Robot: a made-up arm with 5 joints.
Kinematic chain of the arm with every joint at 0, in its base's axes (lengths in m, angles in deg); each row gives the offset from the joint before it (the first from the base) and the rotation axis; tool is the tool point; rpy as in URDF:
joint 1: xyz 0.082 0 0.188 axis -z
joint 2: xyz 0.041 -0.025 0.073 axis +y
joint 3: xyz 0.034 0 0.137 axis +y
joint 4: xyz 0.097 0 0.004 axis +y
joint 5: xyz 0.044 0.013 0 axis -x
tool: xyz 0 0 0 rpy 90 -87.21 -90
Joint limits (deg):
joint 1: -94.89..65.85
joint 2: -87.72..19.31
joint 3: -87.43..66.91
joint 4: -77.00..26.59
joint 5: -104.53..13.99
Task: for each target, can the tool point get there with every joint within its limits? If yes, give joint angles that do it. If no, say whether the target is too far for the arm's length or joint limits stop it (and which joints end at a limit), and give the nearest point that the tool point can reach.
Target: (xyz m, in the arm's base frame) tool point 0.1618 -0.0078 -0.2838
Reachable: no: too far | nearest point 0.2070 -0.0122 0.2387 | short by 0.524 m
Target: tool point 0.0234 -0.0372 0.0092
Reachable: no: joint limits stop it (at a limit: joint 1, joint 2, joint 3, joint 4) | nearest point 0.1168 -0.1069 0.2420 | short by 0.260 m
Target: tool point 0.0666 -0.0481 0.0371
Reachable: no: joint limits stop it (at a limit: joint 1, joint 2, joint 3) | nearest point 0.1175 -0.1084 0.2413 | short by 0.219 m
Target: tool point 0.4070 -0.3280 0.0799
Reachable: no: too far | nearest point 0.2404 -0.1598 0.2863 | short by 0.314 m
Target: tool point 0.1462 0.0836 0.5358
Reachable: yes | joints -59.03 -2.48 -70.63 -1.95 -90.45
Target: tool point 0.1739 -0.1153 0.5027
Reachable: yes | joints 46.78 -9.43 -27.72 -25.85 -51.04
